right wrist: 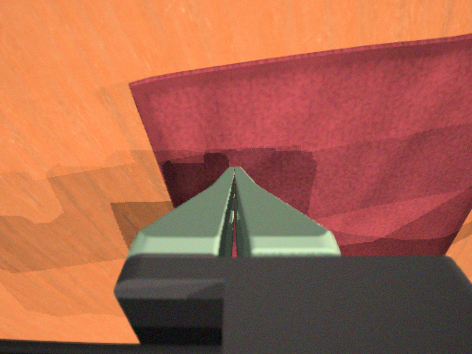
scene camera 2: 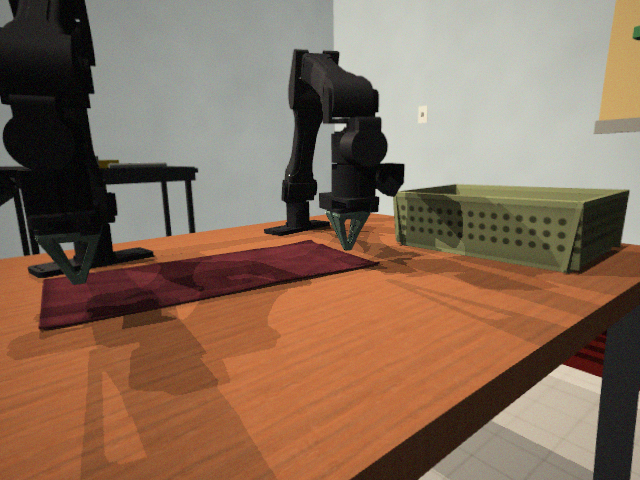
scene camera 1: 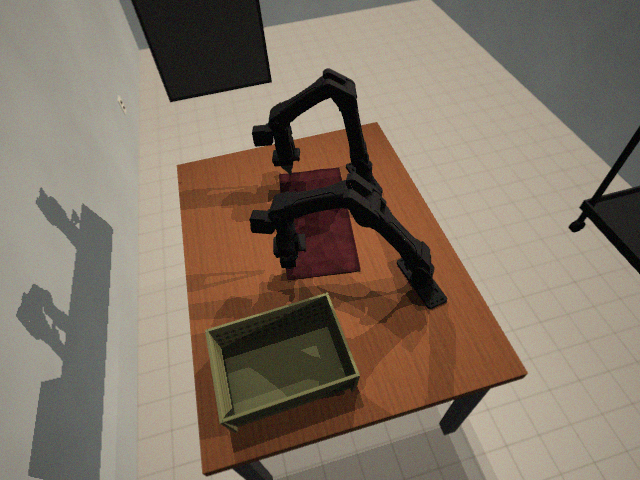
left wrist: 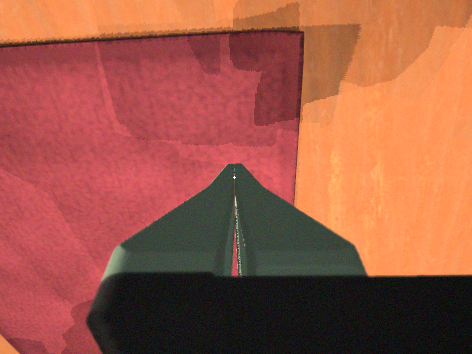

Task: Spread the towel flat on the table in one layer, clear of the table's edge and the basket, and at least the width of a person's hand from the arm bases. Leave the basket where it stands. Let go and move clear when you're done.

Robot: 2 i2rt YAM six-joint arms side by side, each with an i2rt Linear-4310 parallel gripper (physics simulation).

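Observation:
The dark red towel lies as a flat rectangle on the table, with faint ripples; whether any part is doubled cannot be told. It is apart from the basket and inside the table's edges. My left gripper is shut and empty, low over the towel near its basket-side end. My right gripper is shut and empty, low over the opposite end, near a corner. In scene camera 1 the left arm hides part of the towel.
The left arm's base and the right arm's base stand behind the towel in scene camera 2. The green basket stands upright beyond the towel's left-gripper end. A dark side table stands in the background.

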